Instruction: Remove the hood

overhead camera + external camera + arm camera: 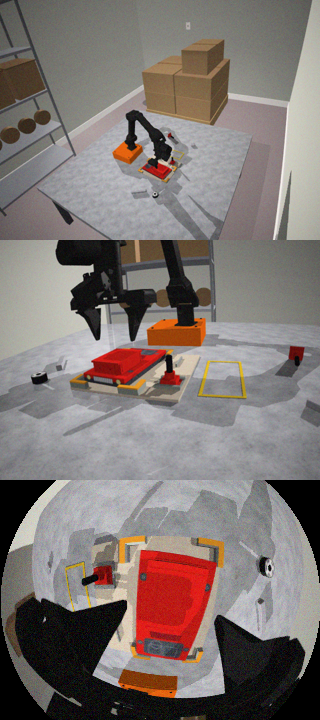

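The hood is 10 mm behind my gripper tip and 40 mm below it. The rest, counted from my gripper tip: black wheel (100 mm ahead, 180 mm to the right, 70 mm below).
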